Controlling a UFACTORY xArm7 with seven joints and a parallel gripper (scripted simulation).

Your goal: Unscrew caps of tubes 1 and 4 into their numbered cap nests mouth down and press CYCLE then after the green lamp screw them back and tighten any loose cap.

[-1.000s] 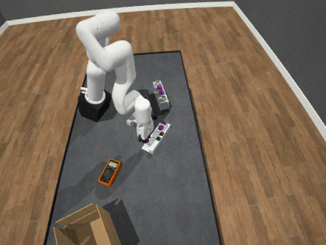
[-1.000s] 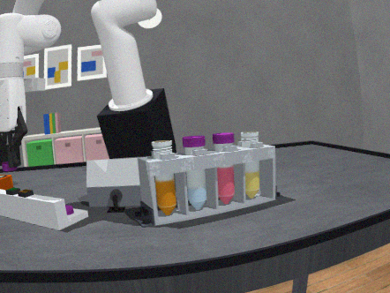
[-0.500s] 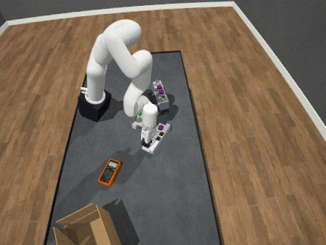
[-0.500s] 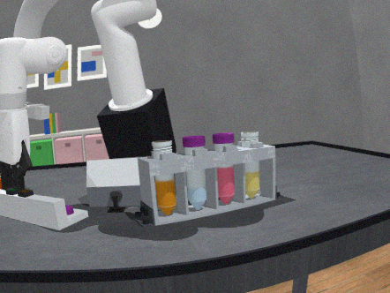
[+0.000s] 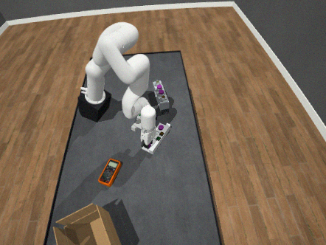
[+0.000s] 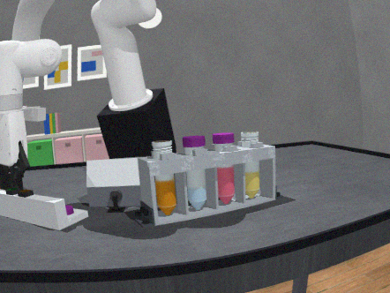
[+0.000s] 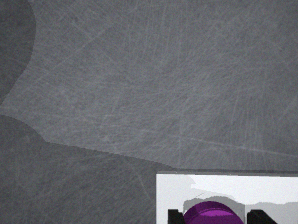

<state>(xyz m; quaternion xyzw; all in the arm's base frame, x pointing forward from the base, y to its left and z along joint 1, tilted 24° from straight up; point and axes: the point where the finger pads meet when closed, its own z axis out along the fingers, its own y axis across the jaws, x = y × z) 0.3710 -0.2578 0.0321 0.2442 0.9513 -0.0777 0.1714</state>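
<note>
The blue key lies 6 cm behind my hand, 26 cm to the left of it and 2 cm above it. The rest, counted from my hand: cardboard box 21 cm behind, 54 cm to the right, 4 cm above; then green key 6 cm behind, 21 cm to the left, 2 cm above; then key housing 4 cm behind, 24 cm to the left, 1 cm above.
</note>
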